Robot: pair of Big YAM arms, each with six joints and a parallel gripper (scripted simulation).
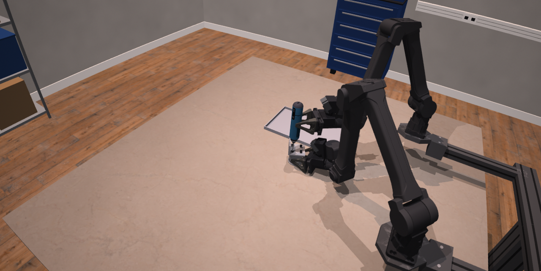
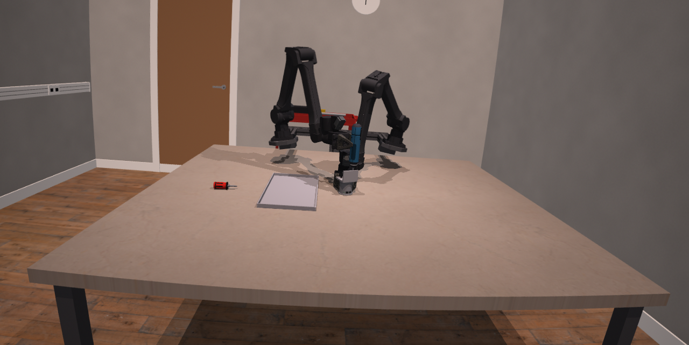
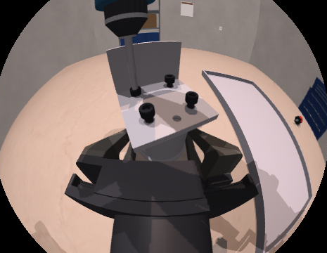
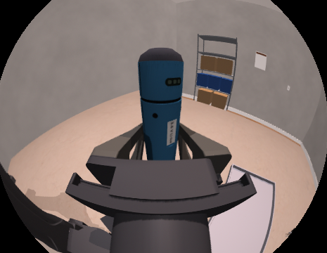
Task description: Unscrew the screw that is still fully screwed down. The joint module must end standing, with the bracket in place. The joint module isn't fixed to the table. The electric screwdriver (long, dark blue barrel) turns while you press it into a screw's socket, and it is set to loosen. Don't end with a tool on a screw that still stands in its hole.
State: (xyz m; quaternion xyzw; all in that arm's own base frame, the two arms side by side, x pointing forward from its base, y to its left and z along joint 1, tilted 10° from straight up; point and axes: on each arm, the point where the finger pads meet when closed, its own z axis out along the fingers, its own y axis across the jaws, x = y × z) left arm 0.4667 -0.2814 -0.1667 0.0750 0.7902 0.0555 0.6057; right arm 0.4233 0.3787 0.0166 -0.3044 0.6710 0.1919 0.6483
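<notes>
Now: left hand 1 cm below the joint module. Round my left hand: flat grey tray: 23 cm to the right, 2 cm below; then red-handled screwdriver: 51 cm to the right, 1 cm below; then grey l-shaped bracket: 5 cm above.
</notes>
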